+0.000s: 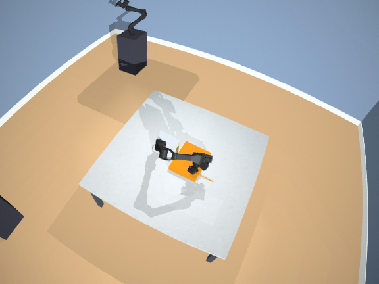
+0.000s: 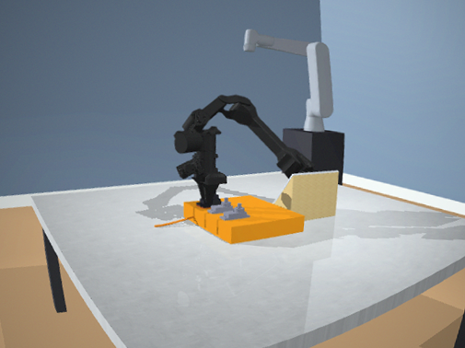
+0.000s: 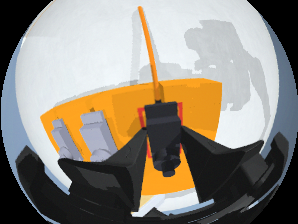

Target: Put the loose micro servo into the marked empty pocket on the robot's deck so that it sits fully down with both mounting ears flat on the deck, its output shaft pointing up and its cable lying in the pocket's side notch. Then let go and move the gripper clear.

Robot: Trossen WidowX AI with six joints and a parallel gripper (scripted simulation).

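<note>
Now: the orange deck 120 mm behind my gripper tip, 80 mm to the left of it and 40 mm below it.
</note>
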